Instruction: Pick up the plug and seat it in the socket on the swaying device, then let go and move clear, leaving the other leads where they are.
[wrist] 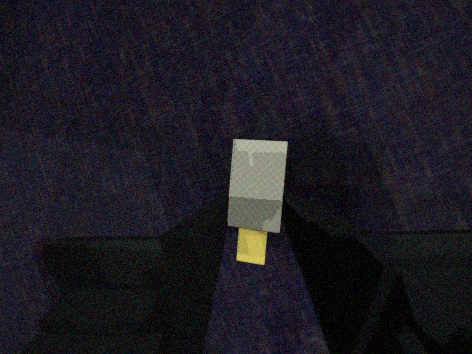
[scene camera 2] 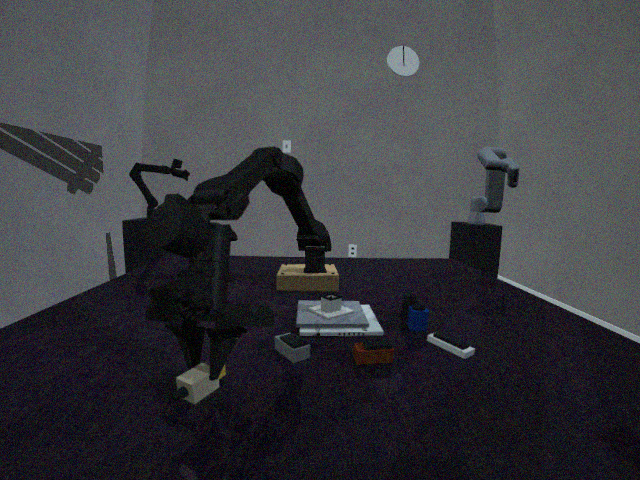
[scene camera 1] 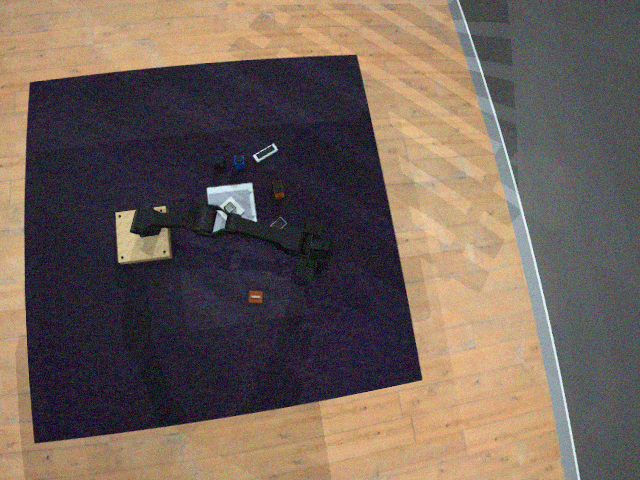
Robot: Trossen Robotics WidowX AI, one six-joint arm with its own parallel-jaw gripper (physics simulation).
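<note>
The plug, a cream block with a yellow end, is at or very near the dark mat; any gap under it cannot be told. My gripper points down and is shut on the plug, a black finger on each side of the cream body. The yellow end points back between the fingers in the wrist view. The arm hides the plug in scene camera 1. The socket is a small grey box on a white diamond plate, on top of the flat grey-white device. The arm crosses over part of the device in scene camera 1.
A grey block, an orange block, a blue block and a white-rimmed bar lie around the device. An orange square lies apart. The arm stands on a wooden base.
</note>
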